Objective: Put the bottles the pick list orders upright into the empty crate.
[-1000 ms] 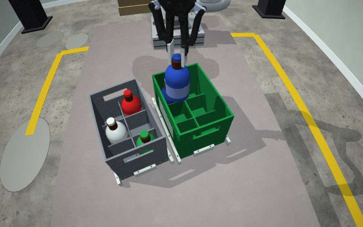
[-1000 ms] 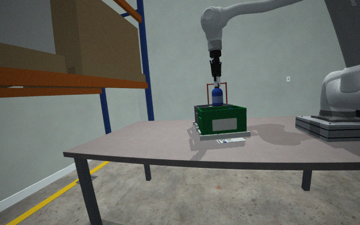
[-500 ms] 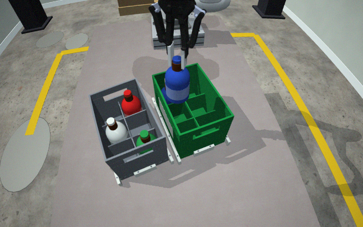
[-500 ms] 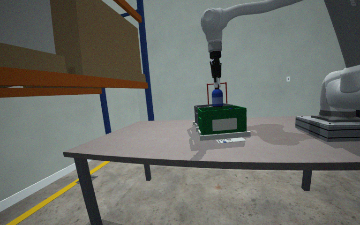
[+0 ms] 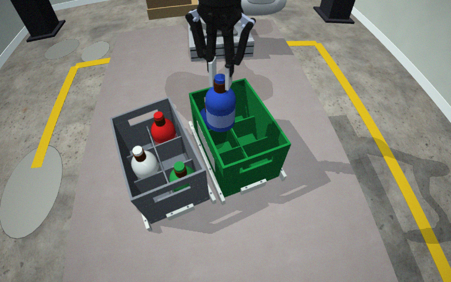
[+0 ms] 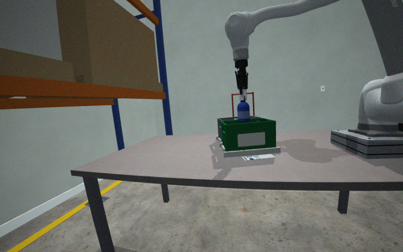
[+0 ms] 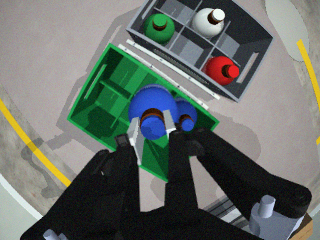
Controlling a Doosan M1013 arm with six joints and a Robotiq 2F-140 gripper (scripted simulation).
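Now: hand 10 mm past the green crate, 40 mm to the right of it and 250 mm above it. Round my hand: grey crate 50 mm ahead, 180 mm to the right, 250 mm below; green bottle 120 mm ahead, 120 mm to the right, 240 mm below; red-label bottle 50 mm behind, 170 mm to the right, 240 mm below.
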